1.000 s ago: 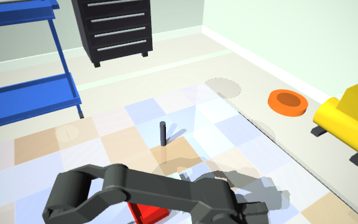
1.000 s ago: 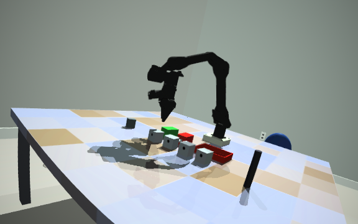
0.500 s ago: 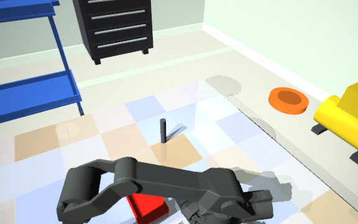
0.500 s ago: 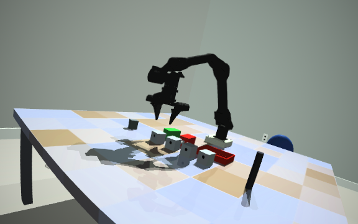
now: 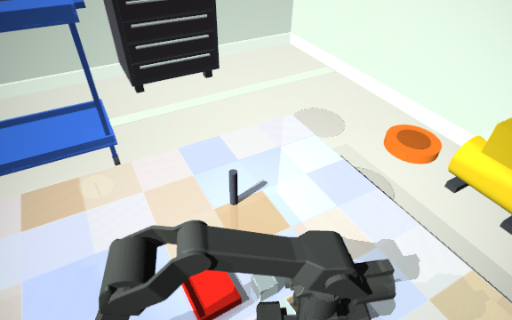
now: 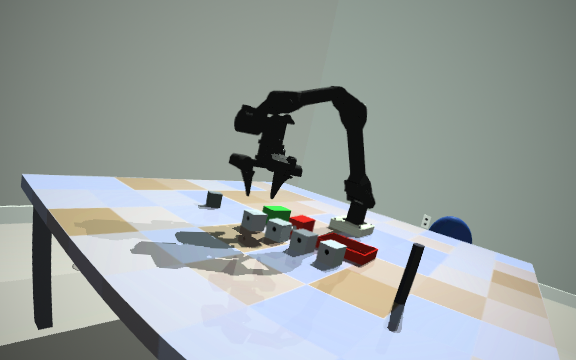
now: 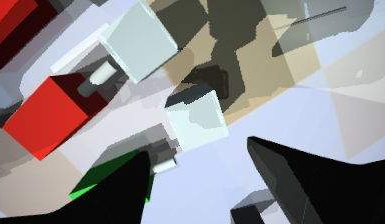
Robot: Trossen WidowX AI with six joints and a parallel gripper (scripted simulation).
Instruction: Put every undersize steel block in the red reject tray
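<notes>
Right now my gripper tip is 140 mm past the red reject tray, 210 mm to the right of it and 80 mm above it. Round my gripper tip: green GO gauge (80 mm behind, 40 mm to the right, 60 mm below).
</notes>
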